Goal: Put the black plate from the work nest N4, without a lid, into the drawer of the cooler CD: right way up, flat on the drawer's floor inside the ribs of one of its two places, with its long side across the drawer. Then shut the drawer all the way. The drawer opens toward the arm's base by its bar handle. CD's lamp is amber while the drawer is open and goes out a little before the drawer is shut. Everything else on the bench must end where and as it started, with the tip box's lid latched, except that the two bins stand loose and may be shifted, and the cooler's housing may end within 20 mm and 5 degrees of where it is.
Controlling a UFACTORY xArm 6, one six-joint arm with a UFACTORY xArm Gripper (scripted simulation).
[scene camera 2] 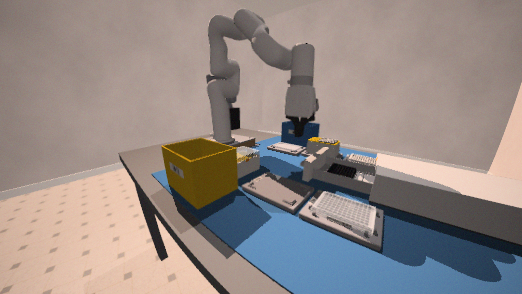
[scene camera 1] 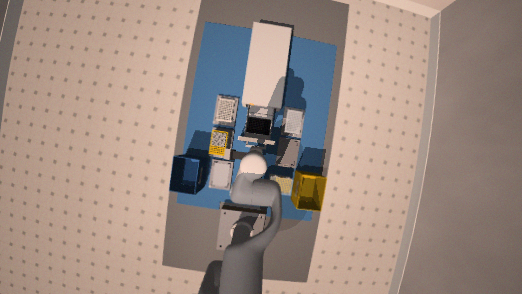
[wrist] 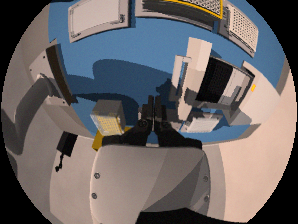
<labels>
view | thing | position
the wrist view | gripper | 153,103
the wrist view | cooler CD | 261,95
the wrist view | black plate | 215,83
</labels>
